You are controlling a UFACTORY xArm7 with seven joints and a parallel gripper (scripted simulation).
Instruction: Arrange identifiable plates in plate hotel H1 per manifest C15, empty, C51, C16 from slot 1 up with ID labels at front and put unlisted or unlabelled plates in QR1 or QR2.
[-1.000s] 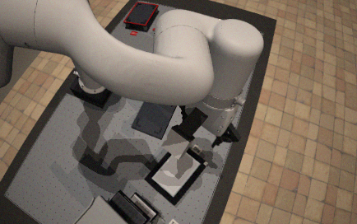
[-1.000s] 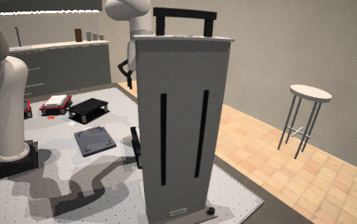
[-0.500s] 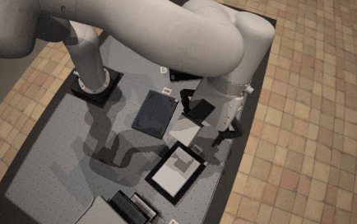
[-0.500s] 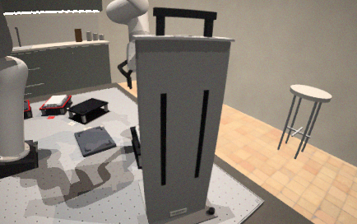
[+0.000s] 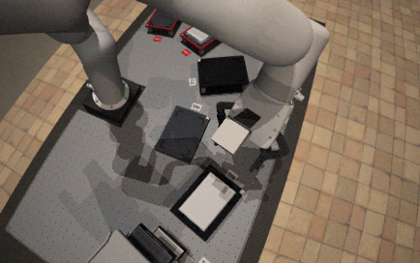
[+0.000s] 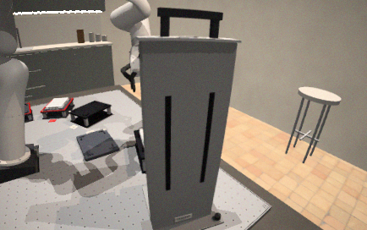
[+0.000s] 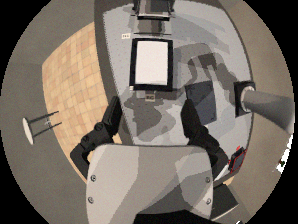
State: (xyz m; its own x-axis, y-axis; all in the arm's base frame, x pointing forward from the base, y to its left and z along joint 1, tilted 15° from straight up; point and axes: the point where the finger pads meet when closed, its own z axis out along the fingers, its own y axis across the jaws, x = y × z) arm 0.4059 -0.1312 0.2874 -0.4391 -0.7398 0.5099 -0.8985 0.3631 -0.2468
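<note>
The white plate lies 40 mm behind my hand, 100 mm to the right of it and 140 mm below it. From my hand the other things lie so: H1 deck label 260 mm to the right, 210 mm below; tall grey tower 140 mm behind, 340 mm to the right, 10 mm below.
</note>
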